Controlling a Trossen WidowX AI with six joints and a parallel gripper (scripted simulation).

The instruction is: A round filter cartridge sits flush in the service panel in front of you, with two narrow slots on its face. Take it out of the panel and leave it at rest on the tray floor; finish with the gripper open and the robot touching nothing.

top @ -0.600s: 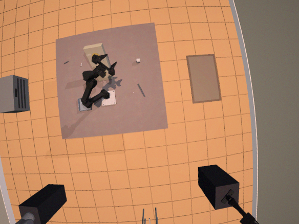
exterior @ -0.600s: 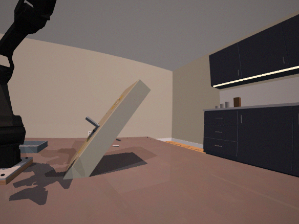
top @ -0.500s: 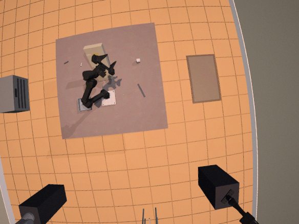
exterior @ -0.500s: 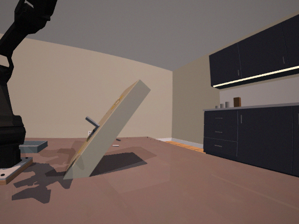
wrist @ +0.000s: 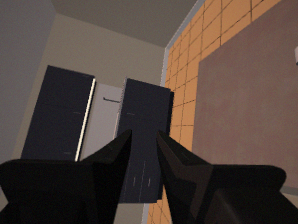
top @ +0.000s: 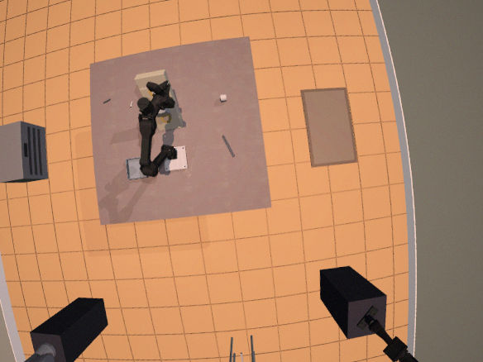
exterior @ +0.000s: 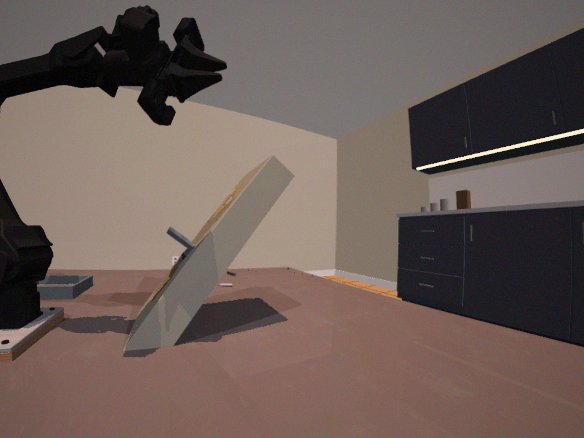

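Now: gripper tip 60 mm short of the round grey cartridge, 150 mm to the right of it and 190 mm above it. From my gripper tip the other things lie so: grey bracket 40 mm behind, 150 mm to the left, 280 mm below; then grey tray 380 mm behind, 410 mm to the left, 420 mm below; then tan service panel 20 mm ahead, 150 mm to the left, 260 mm below.
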